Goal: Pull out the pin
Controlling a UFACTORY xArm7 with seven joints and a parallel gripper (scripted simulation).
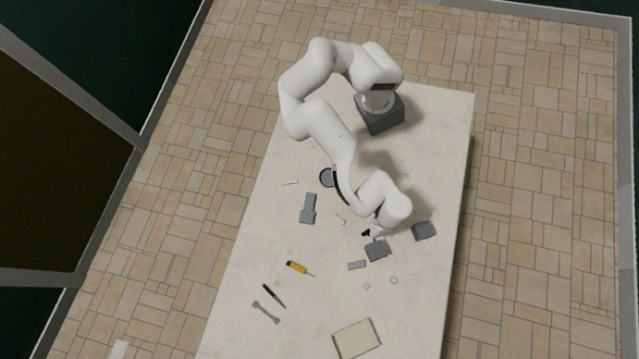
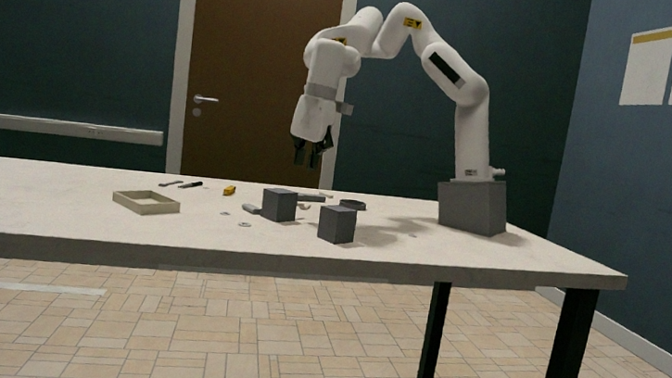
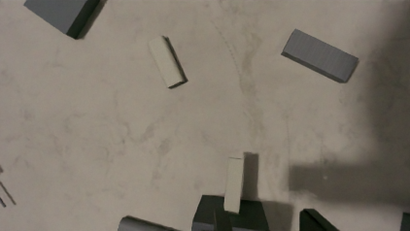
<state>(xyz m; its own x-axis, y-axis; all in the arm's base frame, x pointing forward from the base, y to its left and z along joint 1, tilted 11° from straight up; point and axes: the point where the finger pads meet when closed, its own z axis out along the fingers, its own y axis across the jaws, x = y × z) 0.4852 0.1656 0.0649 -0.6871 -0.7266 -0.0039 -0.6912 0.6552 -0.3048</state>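
Right now my hand is 110 mm above the pale piece, 20 mm short of it and 10 mm to the left of it. The rest, counted from my hand: shallow tray 360 mm ahead, 140 mm below, 50 mm to the left; grey cylinder 140 mm below, 120 mm ahead, 30 mm to the right.
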